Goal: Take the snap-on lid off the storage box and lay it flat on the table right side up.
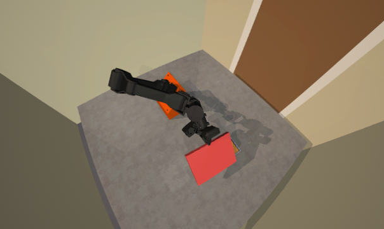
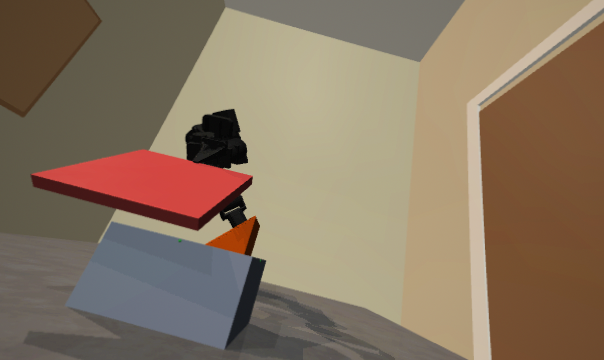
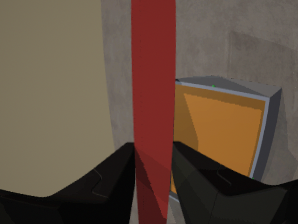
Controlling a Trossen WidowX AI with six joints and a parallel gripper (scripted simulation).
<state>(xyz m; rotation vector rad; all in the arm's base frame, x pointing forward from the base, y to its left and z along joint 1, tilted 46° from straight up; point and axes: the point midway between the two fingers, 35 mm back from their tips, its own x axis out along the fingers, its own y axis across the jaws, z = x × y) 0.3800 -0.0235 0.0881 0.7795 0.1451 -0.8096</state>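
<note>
Now: gripper tip 60 mm short of the red lid, 10 mm to the left of it and 50 mm above it. From my gripper tip the other things lie so: grey storage box: 50 mm ahead, 80 mm to the left, 180 mm below.
</note>
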